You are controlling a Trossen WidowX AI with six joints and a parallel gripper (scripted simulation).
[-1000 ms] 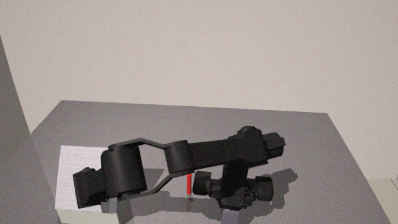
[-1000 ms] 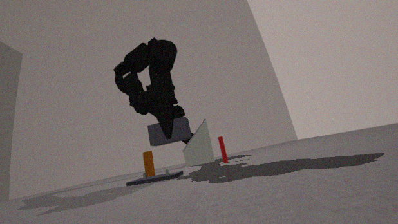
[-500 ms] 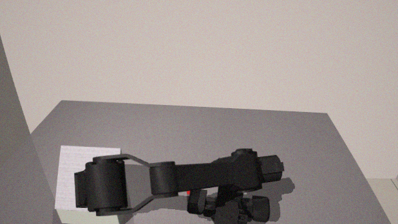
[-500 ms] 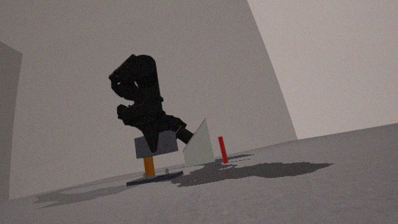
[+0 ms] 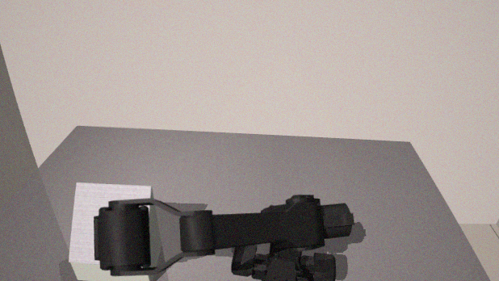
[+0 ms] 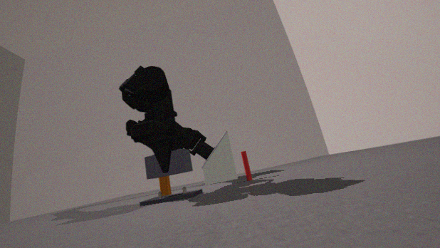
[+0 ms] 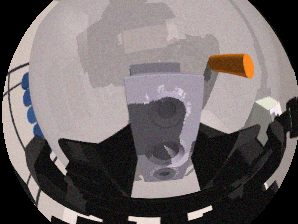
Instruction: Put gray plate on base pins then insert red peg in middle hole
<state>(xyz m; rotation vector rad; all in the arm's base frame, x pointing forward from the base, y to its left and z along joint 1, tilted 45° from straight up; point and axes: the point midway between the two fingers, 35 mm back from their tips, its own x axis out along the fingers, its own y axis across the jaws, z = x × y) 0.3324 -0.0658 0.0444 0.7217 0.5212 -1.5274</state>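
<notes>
Now: gripper tip 50 mm above the dark base. The rest, counted from my gripper tip: gray plate: 30 mm above; red peg: 180 mm to the left, 90 mm behind, 20 mm below; small orange block: 110 mm behind, 50 mm to the right, 20 mm below.
</notes>
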